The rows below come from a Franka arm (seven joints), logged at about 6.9 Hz.
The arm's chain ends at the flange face. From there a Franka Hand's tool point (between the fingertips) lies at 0.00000 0.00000 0.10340 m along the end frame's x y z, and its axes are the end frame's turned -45 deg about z.
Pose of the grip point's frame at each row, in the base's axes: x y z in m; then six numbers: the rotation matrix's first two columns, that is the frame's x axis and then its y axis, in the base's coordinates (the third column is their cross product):
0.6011, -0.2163, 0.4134, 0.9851, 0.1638, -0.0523, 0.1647, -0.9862, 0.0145
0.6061, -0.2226, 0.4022, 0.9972, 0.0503, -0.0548, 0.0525, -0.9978, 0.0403
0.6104, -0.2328, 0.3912, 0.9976, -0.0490, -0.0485, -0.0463, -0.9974, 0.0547
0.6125, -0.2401, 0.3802, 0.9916, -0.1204, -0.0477, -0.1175, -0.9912, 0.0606
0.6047, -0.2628, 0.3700, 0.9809, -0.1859, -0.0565, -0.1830, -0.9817, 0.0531
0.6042, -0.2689, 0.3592, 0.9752, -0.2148, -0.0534, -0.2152, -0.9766, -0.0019
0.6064, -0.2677, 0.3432, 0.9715, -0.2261, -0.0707, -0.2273, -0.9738, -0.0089
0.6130, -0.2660, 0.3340, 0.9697, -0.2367, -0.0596, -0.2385, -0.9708, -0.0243
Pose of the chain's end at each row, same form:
0.6062, -0.2139, 0.5166, 0.8130, -0.5815, -0.0267, -0.5801, -0.8132, 0.0472
0.6115, -0.2181, 0.5054, 0.7422, -0.6700, -0.0103, -0.6680, -0.7411, 0.0672
0.6157, -0.2274, 0.4943, 0.6727, -0.7399, 0.0044, -0.7381, -0.6706, 0.0730
0.6181, -0.2345, 0.4833, 0.6181, -0.7860, 0.0091, -0.7843, -0.6157, 0.0766
0.6115, -0.2585, 0.4731, 0.5642, -0.8256, -0.0024, -0.8230, -0.5627, 0.0775
0.6096, -0.2703, 0.4625, 0.5374, -0.8424, -0.0391, -0.8417, -0.5387, 0.0364
0.6133, -0.2703, 0.4463, 0.5262, -0.8485, -0.0563, -0.8477, -0.5287, 0.0437
0.6184, -0.2699, 0.4372, 0.5170, -0.8538, -0.0593, -0.8543, -0.5191, 0.0250

